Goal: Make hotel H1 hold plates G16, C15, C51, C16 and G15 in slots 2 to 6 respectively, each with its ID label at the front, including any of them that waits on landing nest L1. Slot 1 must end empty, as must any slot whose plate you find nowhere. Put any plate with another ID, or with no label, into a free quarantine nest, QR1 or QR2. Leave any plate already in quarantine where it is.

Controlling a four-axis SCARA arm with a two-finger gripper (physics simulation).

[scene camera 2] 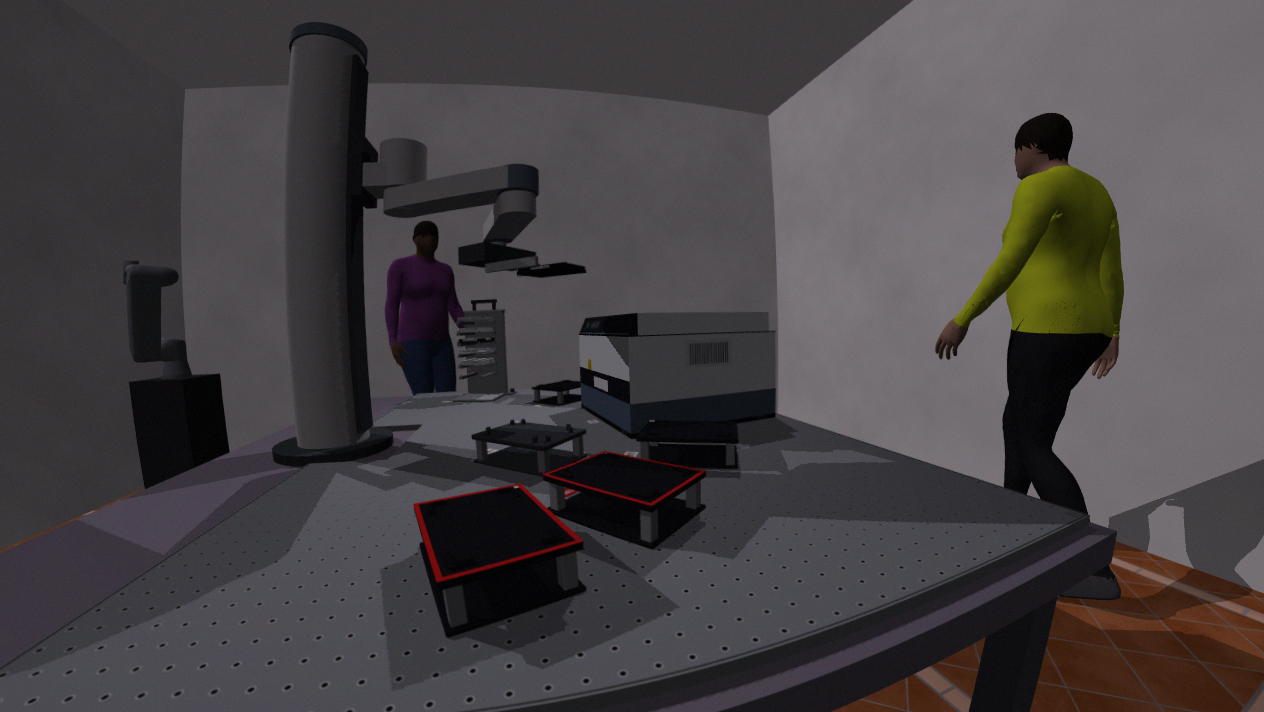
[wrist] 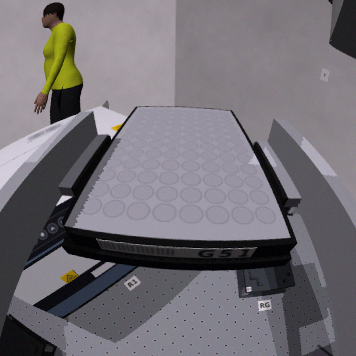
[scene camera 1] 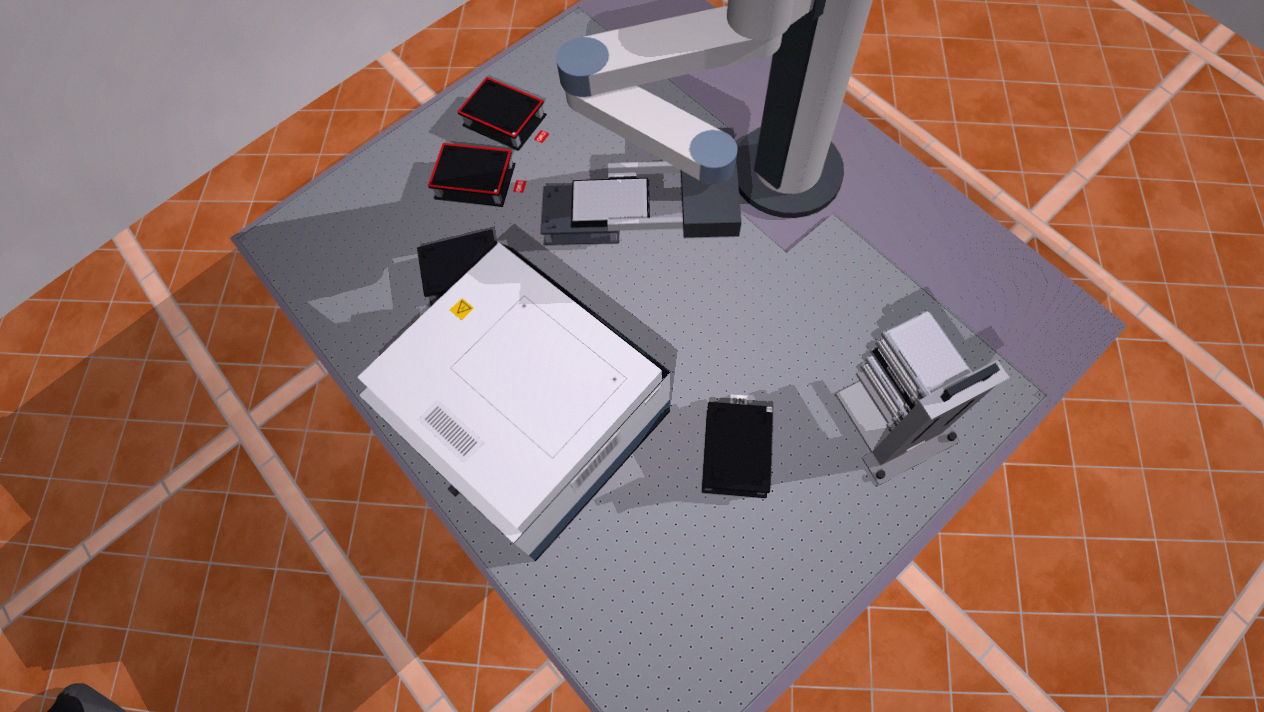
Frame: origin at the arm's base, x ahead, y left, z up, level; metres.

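Where they show: gripper, between the fingertips: (scene camera 2: 552, 263) (wrist: 182, 126) (scene camera 1: 608, 196); arm's base, origin of its link: (scene camera 2: 335, 448) (scene camera 1: 786, 171).
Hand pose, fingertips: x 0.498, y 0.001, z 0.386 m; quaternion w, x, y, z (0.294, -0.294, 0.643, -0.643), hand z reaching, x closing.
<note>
Each offset is from my fingertips to the top centre of the thing. "pt": to the spot under its first point.
My gripper (scene camera 1: 620, 197) (wrist: 182, 126) is shut on a white-topped plate with a black rim @(0.008 m down, 0.002 m back, 0.002 m left) (scene camera 1: 601, 199) (scene camera 2: 552, 269) (wrist: 180, 180). The plate's front label reads G51 in the wrist view. It is level, high above the table; in scene camera 1 it overlaps the dark grey nest RG @(0.313 m down, 0.069 m back, 0.208 m right) (scene camera 1: 555, 212) (scene camera 2: 528, 434) (wrist: 267, 281). Hotel H1 (scene camera 1: 939, 415) (scene camera 2: 495, 362) holds several stacked plates @(0.097 m down, 0.224 m back, 0.519 m left) (scene camera 1: 926, 352); their labels are unreadable. The two red-edged quarantine nests @(pt 0.323 m down, 0.114 m back, 0.549 m right) (scene camera 1: 501, 107) @(pt 0.323 m down, 0.041 m ahead, 0.458 m right) (scene camera 1: 470, 168) (scene camera 2: 495, 530) (scene camera 2: 624, 477) bear no plates; I cannot tell which is QR1. L1's label does not show.
A white device @(0.117 m down, 0.299 m ahead, 0.080 m left) (scene camera 1: 513, 389) (scene camera 2: 689, 362) (wrist: 30, 145) stands on the table. A black nest @(0.319 m down, 0.202 m ahead, 0.281 m right) (scene camera 1: 455, 262) (scene camera 2: 688, 431) is beside it. Another black nest @(0.318 m down, 0.051 m ahead, 0.390 m left) (scene camera 1: 738, 448) stands by the N6 label. The arm column (scene camera 1: 804, 114) (scene camera 2: 325, 238) rises at one edge. Two people stand beyond the table.
</note>
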